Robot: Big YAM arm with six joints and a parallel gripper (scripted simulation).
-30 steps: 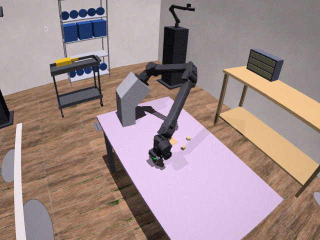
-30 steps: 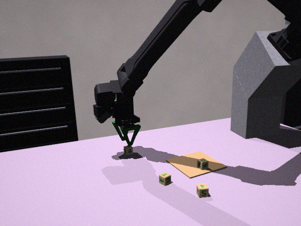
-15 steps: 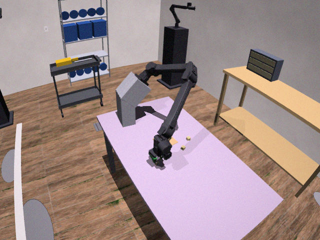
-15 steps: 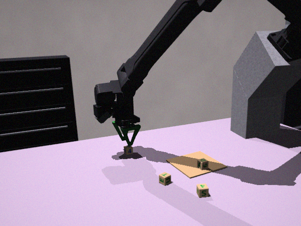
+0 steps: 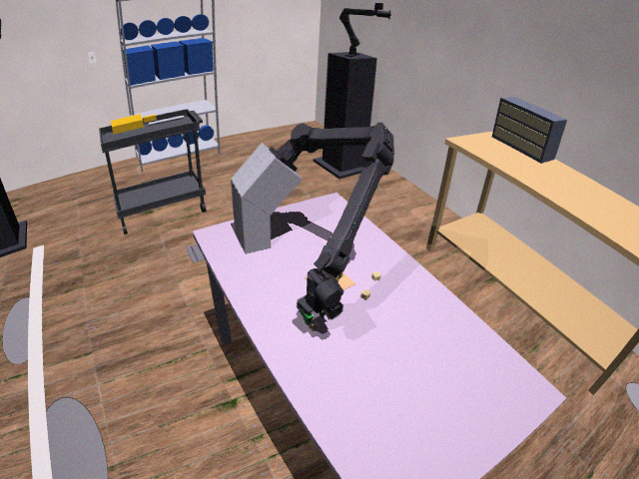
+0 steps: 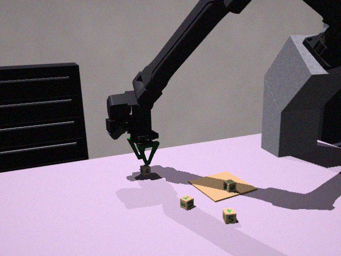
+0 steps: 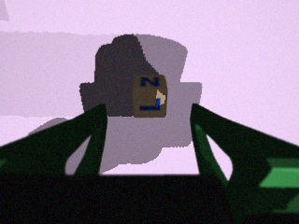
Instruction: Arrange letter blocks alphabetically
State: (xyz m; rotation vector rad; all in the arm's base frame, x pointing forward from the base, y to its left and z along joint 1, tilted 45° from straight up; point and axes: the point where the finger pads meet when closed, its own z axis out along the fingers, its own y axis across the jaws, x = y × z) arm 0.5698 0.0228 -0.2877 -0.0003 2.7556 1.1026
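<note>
The L block is 4 cm below my hand. From my hand the other things lie so: T block: 25 cm to the left, 4 cm below, 3 cm behind; D block: 22 cm to the left, 17 cm behind, 3 cm below; tan mat: 19 cm to the left, 17 cm behind, 5 cm below.
</note>
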